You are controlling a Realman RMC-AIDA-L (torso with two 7-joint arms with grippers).
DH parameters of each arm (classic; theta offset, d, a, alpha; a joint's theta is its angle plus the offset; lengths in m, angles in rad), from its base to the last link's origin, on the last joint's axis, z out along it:
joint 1: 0 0.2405 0 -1.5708
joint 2: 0 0 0 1.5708
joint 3: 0 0.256 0 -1.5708
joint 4: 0 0 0 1.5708
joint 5: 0 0.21 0 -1.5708
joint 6: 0 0 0 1.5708
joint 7: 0 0.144 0 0
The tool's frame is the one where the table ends.
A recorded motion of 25 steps. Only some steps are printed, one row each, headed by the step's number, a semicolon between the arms.
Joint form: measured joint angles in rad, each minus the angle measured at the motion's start. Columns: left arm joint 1, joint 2, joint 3, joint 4, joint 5, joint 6, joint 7; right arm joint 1, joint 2, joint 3, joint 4, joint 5, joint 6, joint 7.
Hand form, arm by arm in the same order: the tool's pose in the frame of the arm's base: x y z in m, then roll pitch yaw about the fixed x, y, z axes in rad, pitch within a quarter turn. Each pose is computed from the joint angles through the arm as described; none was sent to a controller.
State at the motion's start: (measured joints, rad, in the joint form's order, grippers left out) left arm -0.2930 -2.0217 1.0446 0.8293 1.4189 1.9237 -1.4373; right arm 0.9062 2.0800 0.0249 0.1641 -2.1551 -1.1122 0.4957
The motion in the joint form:
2: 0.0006 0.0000 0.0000 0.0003 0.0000 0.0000 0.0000; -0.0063 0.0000 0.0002 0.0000 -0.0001 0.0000 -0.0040
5: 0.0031 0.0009 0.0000 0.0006 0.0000 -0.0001 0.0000; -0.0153 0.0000 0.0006 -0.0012 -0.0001 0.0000 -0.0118
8: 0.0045 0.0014 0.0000 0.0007 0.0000 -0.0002 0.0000; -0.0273 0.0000 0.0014 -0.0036 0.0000 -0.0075 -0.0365
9: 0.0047 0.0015 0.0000 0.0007 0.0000 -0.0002 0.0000; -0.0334 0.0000 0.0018 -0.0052 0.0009 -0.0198 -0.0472
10: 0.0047 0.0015 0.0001 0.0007 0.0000 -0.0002 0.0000; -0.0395 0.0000 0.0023 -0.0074 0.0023 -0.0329 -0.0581
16: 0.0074 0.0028 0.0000 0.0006 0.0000 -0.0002 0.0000; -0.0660 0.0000 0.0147 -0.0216 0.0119 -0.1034 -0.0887
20: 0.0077 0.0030 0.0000 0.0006 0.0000 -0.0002 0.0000; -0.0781 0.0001 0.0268 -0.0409 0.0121 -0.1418 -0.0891
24: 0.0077 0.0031 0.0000 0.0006 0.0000 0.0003 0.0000; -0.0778 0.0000 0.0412 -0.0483 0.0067 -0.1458 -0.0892
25: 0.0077 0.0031 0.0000 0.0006 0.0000 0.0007 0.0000; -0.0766 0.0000 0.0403 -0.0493 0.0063 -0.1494 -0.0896
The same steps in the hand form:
2: -0.2281 0.2579 0.0441 2.9935 -0.8584 0.3471; 0.1586 0.3777 -0.1083 -2.5789 0.7013 0.0417
5: -0.2289 0.2574 0.0444 2.9947 -0.8576 0.3485; 0.1622 0.3765 -0.1081 -2.5719 0.6965 0.0420
8: -0.2293 0.2572 0.0445 2.9954 -0.8572 0.3494; 0.1661 0.3746 -0.1072 -2.5522 0.6875 0.0630
9: -0.2294 0.2571 0.0446 2.9954 -0.8571 0.3496; 0.1671 0.3732 -0.1061 -2.5428 0.6904 0.0772
10: -0.2294 0.2571 0.0445 2.9953 -0.8570 0.3496; 0.1682 0.3719 -0.1048 -2.5320 0.6934 0.0924
16: -0.2304 0.2566 0.0449 2.9965 -0.8561 0.3515; 0.1714 0.3677 -0.0962 -2.4764 0.7285 0.1564
20: -0.2305 0.2565 0.0450 2.9967 -0.8559 0.3517; 0.1739 0.3673 -0.0894 -2.4442 0.7469 0.1860
24: -0.2305 0.2564 0.0450 2.9963 -0.8559 0.3516; 0.1741 0.3693 -0.0869 -2.4286 0.7483 0.1956
25: -0.2304 0.2564 0.0450 2.9959 -0.8559 0.3516; 0.1734 0.3693 -0.0867 -2.4282 0.7491 0.2004

